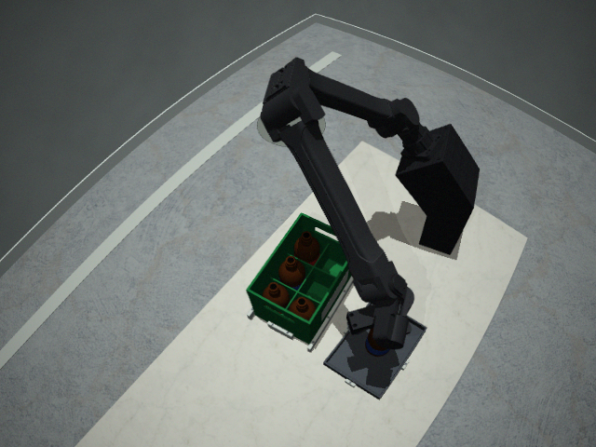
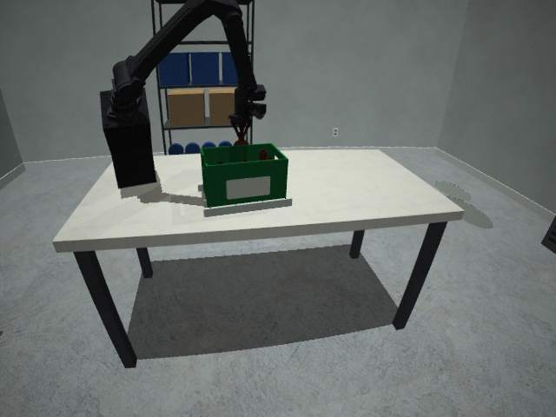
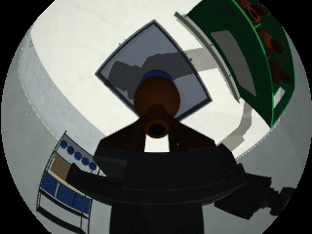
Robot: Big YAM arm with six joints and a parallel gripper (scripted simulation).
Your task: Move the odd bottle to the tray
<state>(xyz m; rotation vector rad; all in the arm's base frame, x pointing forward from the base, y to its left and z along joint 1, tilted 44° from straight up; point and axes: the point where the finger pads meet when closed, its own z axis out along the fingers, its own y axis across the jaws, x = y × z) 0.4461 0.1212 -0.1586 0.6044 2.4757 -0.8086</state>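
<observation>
Right now my hand is 150 mm above the tray. Also, from my hand: crate (270 mm to the right, 80 mm below).
</observation>
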